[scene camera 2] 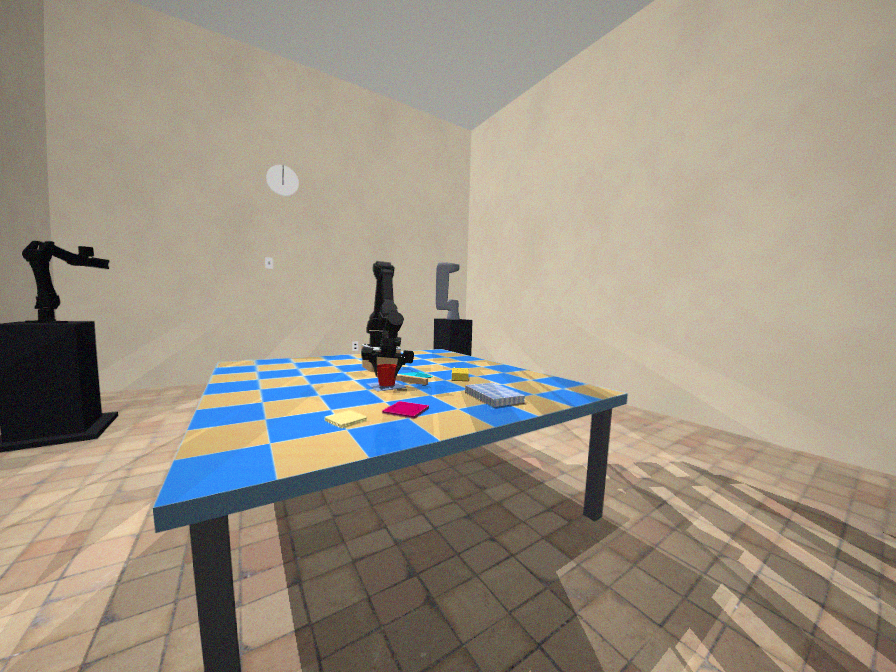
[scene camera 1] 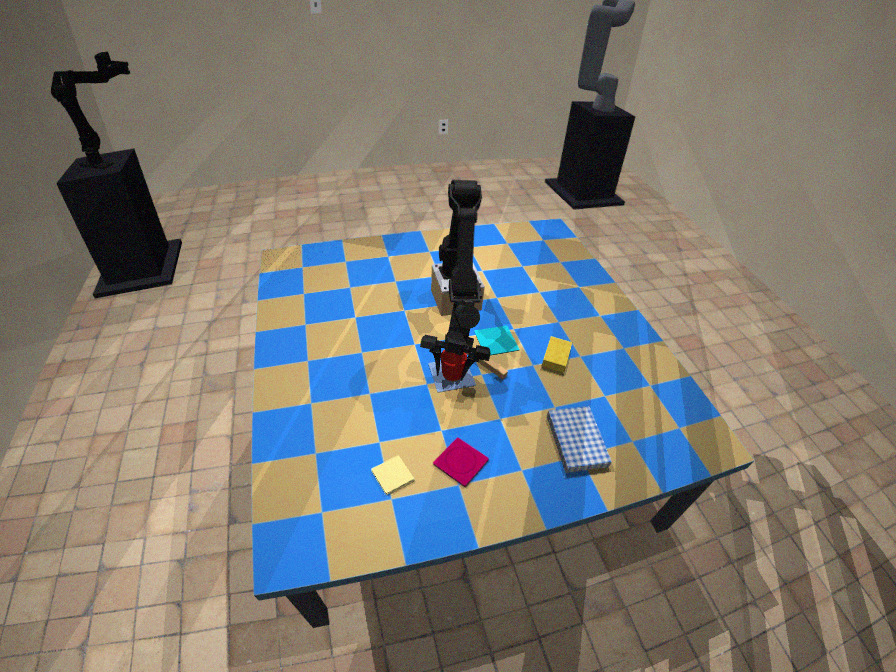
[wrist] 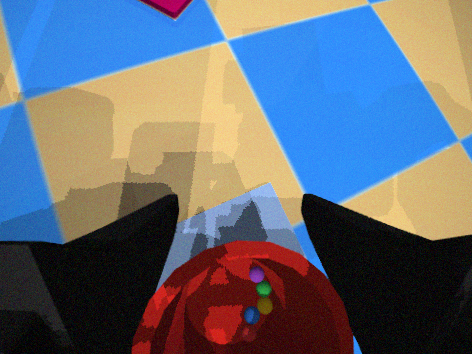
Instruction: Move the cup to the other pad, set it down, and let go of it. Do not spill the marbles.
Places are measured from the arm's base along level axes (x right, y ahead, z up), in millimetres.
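Pixels of known places: gripper, fingertip midpoint: (scene camera 2: 385, 377) (scene camera 1: 449, 377) (wrist: 240, 202); arm's base, origin of the base link: (scene camera 2: 375, 345) (scene camera 1: 450, 272).
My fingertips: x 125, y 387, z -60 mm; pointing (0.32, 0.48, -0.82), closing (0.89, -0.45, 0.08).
For each thing: its top centre in the pictures, then the offset to it from my fingertips. "pt": a spot on its surface instead.
- red cup, middle of its top: (scene camera 1: 453, 356) (scene camera 2: 387, 365) dx -26, dy -46, dz +32 mm
- pale grey-blue pad, surface spot: (wrist: 270, 207) pt dx +25, dy -11, dz -43 mm
- cyan pad, middle of its top: (scene camera 1: 496, 339) (scene camera 2: 415, 375) dx -204, dy -145, dz -43 mm
- magenta pad, middle of its top: (scene camera 1: 461, 460) (scene camera 2: 406, 407) dx +43, dy +234, dz -38 mm
- pale yellow square, surface spot: (scene camera 1: 392, 474) (scene camera 2: 345, 417) pt dx +215, dy +227, dz -36 mm
- yellow block, middle of its top: (scene camera 1: 558, 350) (scene camera 2: 460, 370) dx -356, dy -27, dz -16 mm
- checked blue-white slab, middle of its top: (scene camera 1: 579, 435) (scene camera 2: 493, 389) dx -271, dy +263, dz -21 mm
- wooden stick, middle of its top: (scene camera 1: 475, 351) (scene camera 2: 401, 375) dx -114, dy -97, dz -24 mm
A red cup (scene camera 1: 454, 364) (scene camera 2: 387, 375) (wrist: 206, 316) stands upright on a pale grey-blue pad (scene camera 1: 460, 386) (wrist: 270, 207) near the table's middle. Several small coloured marbles (wrist: 263, 289) lie at its bottom. My gripper (scene camera 1: 454, 371) (scene camera 2: 387, 364) (wrist: 240, 202) reaches down over the cup, with one black finger on each side pressed against its wall. A cyan pad (scene camera 1: 496, 339) (scene camera 2: 415, 375) lies just right of the cup. A magenta pad (scene camera 1: 460, 462) (scene camera 2: 406, 408) (wrist: 168, 5) lies nearer the front edge.
A pale yellow square (scene camera 1: 392, 474) (scene camera 2: 346, 419) lies left of the magenta pad. A yellow block (scene camera 1: 556, 354) (scene camera 2: 460, 375), a checked blue-white slab (scene camera 1: 579, 440) (scene camera 2: 495, 394) and a wooden stick (scene camera 1: 494, 367) lie to the right. The arm's base box (scene camera 1: 440, 288) stands behind the cup.
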